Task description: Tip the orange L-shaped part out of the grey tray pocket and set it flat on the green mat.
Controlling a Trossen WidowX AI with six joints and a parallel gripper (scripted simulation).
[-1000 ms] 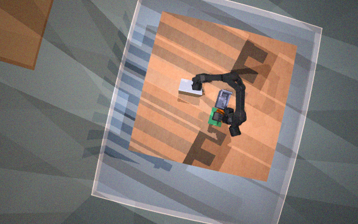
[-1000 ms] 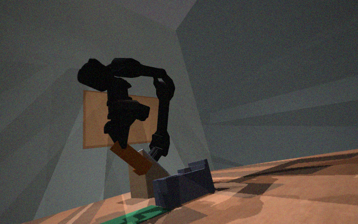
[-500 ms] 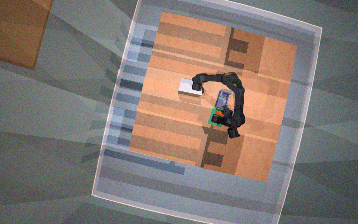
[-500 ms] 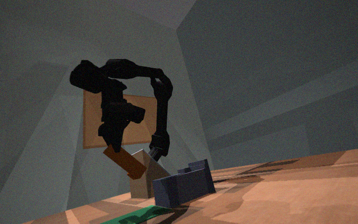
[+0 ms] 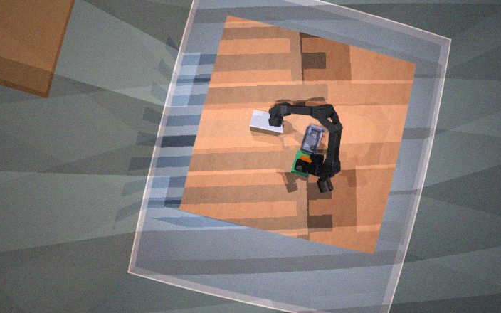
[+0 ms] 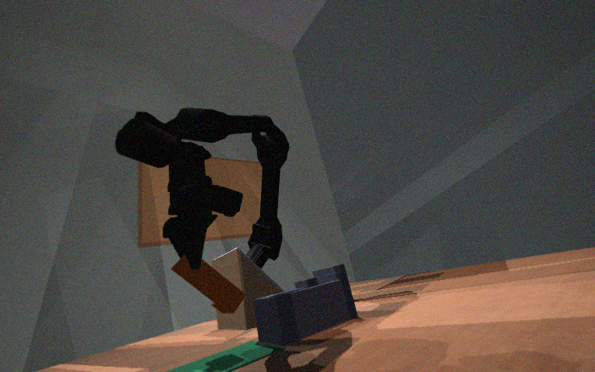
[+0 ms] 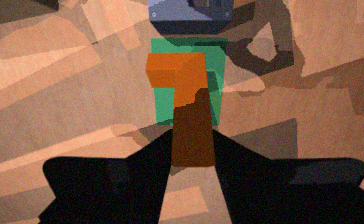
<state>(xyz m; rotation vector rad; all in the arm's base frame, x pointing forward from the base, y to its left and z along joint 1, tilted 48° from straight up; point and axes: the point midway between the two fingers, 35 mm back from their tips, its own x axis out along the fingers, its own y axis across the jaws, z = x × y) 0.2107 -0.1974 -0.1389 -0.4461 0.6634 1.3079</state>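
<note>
Now: gripper tip 140 mm above the green mat and 20 mm to the right of it. From my gripper tip the other things lie so: orange L-shaped part: 30 mm to the left, 30 mm below, 10 mm behind.
</note>
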